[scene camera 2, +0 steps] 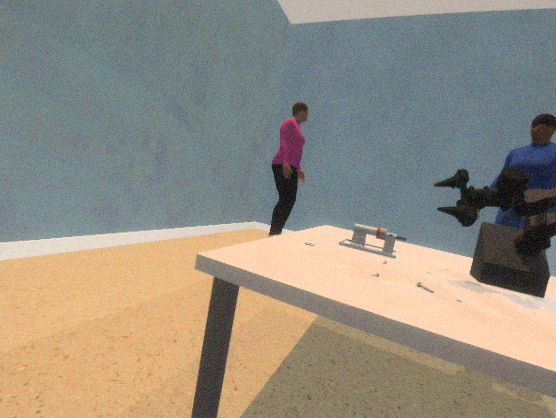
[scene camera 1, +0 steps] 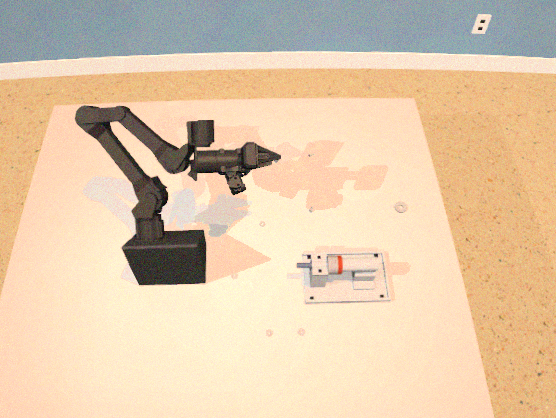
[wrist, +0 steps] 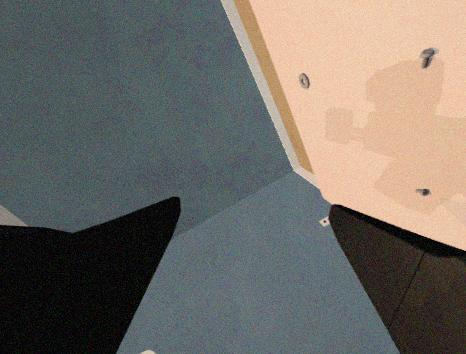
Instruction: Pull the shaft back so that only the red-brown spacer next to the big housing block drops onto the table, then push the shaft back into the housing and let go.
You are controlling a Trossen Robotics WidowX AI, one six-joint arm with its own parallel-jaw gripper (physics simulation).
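Where they show: gripper, fingertip midpoint: [scene camera 2: 435, 196] [scene camera 1: 276, 159] [wrist: 254, 207]; arm's base at its link origin: [scene camera 2: 526, 247] [scene camera 1: 149, 238].
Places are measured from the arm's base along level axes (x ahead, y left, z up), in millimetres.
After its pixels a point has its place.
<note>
The red-brown spacer [scene camera 1: 340, 265] @(y -61, x 487, z -46 mm) [scene camera 2: 378, 233] @(y -23, x 485, z -66 mm) sits as a thin ring between the big pale housing [scene camera 1: 359, 263] [scene camera 2: 363, 228] and a pale ring section [scene camera 1: 332, 265] @(y -60, x 467, z -46 mm). A smaller upright block [scene camera 1: 318, 265] [scene camera 2: 389, 244] @(y -18, x 434, z -99 mm) stands on the arm's side. The grey shaft [scene camera 1: 303, 265] @(y -51, x 393, z -60 mm) [scene camera 2: 400, 238] @(y -41, x 398, z -68 mm) sticks out of this block toward the arm. All are on a flat base plate [scene camera 1: 345, 296]. My gripper [scene camera 1: 279, 157] @(y 161, x 326, z 112 mm) [scene camera 2: 436, 196] @(y 161, x 326, z 112 mm) [wrist: 254, 207] @(y 161, x 326, z 112 mm) is open and empty, high above the table, behind and to the left of the fixture in scene camera 1. The fixture does not show in the wrist view.
A loose washer [scene camera 1: 401, 207] @(y 173, x 708, z -141 mm) [scene camera 2: 309, 244] @(y 201, x 704, z -142 mm) [wrist: 304, 80] @(y 180, x 698, z -139 mm) lies beyond the fixture. Small screws [wrist: 428, 57] @(y 176, x 429, z -136 mm) [wrist: 424, 191] @(y 383, x 442, z -138 mm) and a bolt [scene camera 2: 425, 287] @(y 383, x 323, z -138 mm) lie on the table [scene camera 1: 400, 350] @(y -261, x 639, z -146 mm). Two people [scene camera 2: 290, 145] [scene camera 2: 531, 155] stand beyond the table.
</note>
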